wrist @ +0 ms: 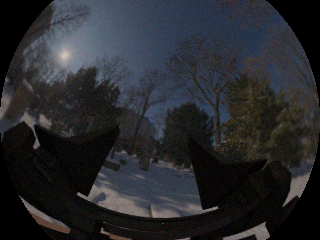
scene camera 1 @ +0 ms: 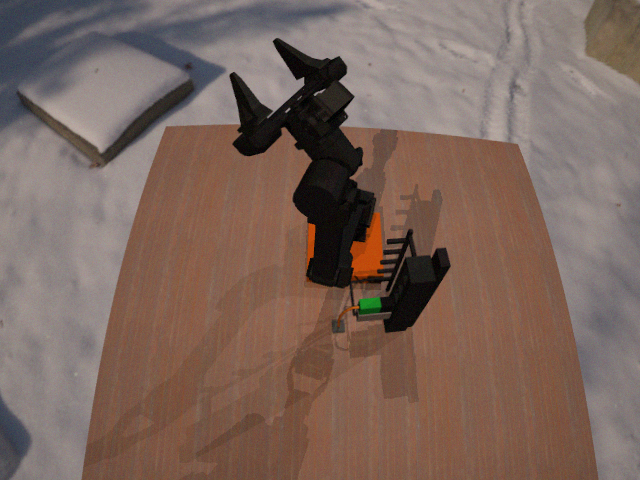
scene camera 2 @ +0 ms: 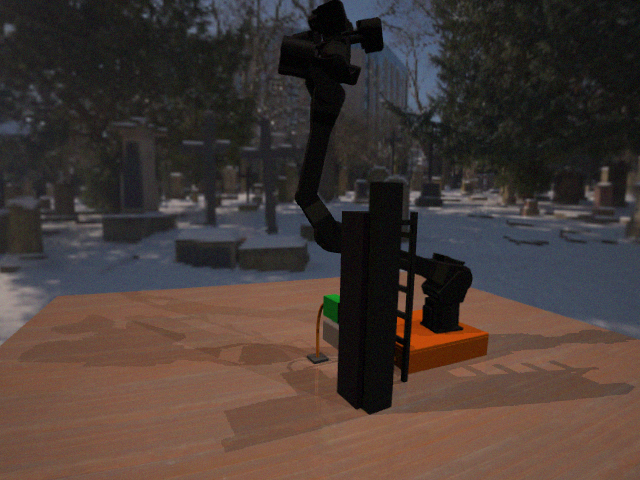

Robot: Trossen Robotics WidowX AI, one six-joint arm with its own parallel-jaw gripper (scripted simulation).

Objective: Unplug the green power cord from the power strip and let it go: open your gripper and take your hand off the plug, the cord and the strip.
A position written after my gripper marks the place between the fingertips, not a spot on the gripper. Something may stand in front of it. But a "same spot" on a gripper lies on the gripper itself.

My gripper shows in the wrist view, in scene camera 1 and in scene camera 2 (338,27). The same spot on my gripper: (wrist: 221,181) is (scene camera 1: 305,69).
